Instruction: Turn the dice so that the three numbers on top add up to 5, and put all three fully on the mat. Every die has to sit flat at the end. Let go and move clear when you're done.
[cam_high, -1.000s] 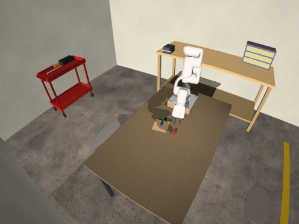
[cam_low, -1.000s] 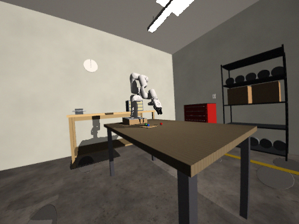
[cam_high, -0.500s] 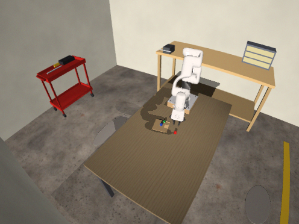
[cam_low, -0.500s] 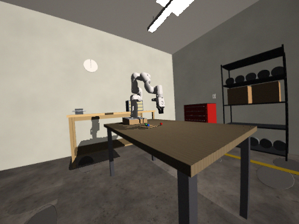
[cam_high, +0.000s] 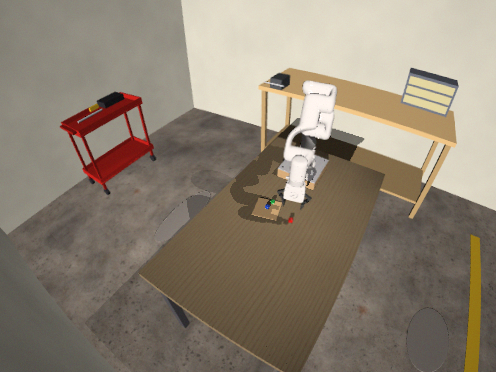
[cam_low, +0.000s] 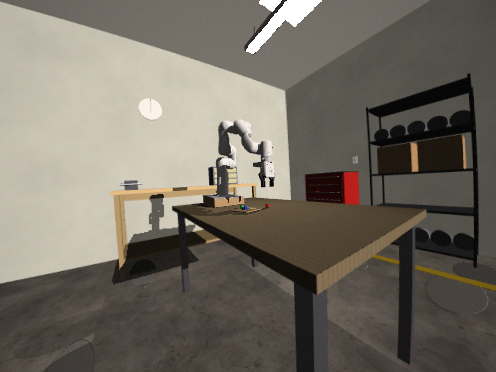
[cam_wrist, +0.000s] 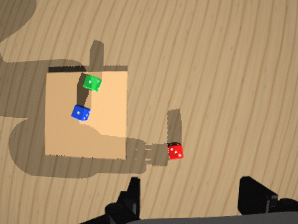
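Right now the red die is 1 cm behind my hand and 13 cm below it. From my hand the other things lie so: tan mat (5 cm behind, 15 cm to the right, 14 cm below); blue die (5 cm behind, 15 cm to the right, 13 cm below); green die (10 cm behind, 14 cm to the right, 13 cm below).
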